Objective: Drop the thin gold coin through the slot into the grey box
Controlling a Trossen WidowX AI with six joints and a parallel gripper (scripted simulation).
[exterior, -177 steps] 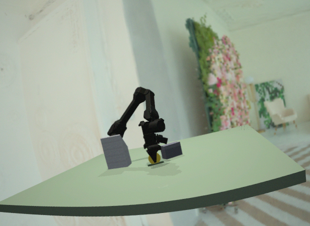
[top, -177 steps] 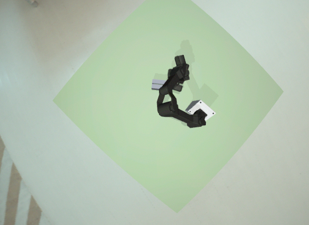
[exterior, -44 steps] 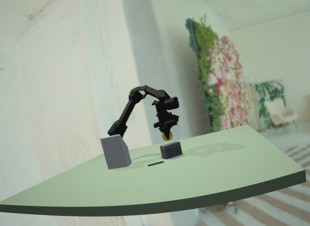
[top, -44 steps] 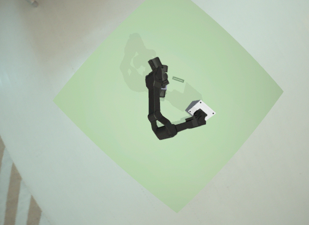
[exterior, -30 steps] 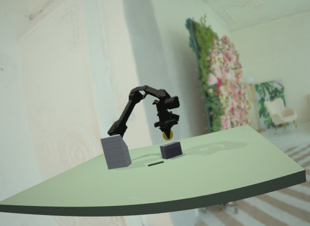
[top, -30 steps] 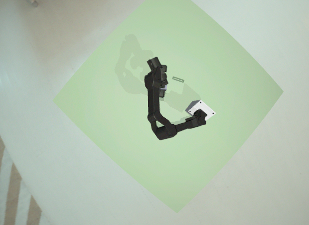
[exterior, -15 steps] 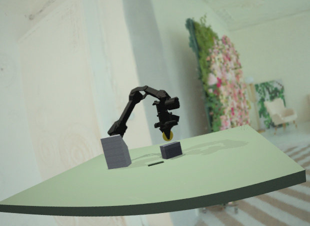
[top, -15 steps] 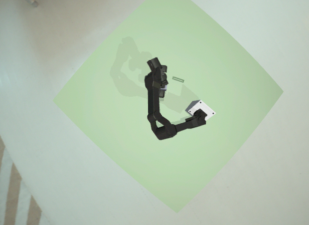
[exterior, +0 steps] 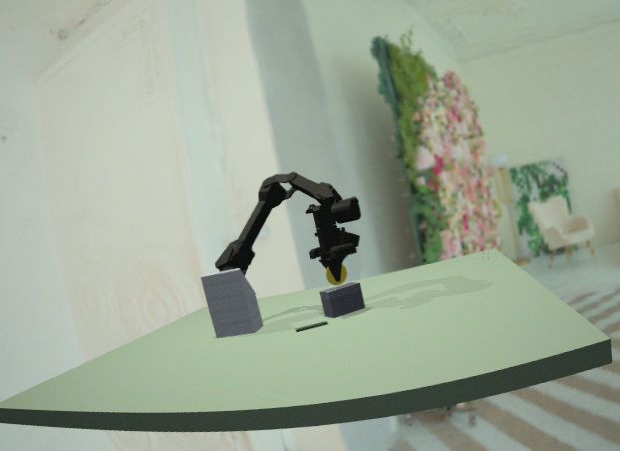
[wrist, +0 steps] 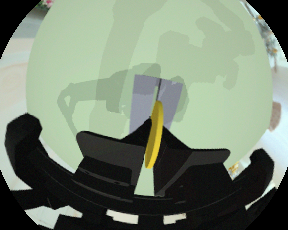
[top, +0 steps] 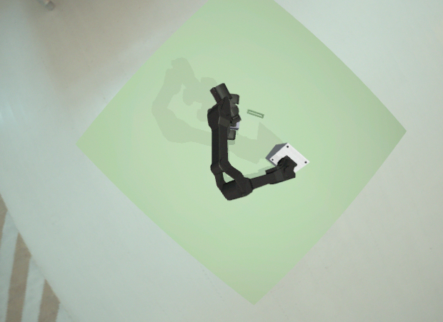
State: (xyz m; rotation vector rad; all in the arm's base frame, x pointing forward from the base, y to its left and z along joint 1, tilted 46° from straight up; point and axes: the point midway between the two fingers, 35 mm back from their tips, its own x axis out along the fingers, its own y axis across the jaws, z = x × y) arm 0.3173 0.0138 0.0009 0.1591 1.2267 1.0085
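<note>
The coin lies 20 mm above my gripper tip.
</note>
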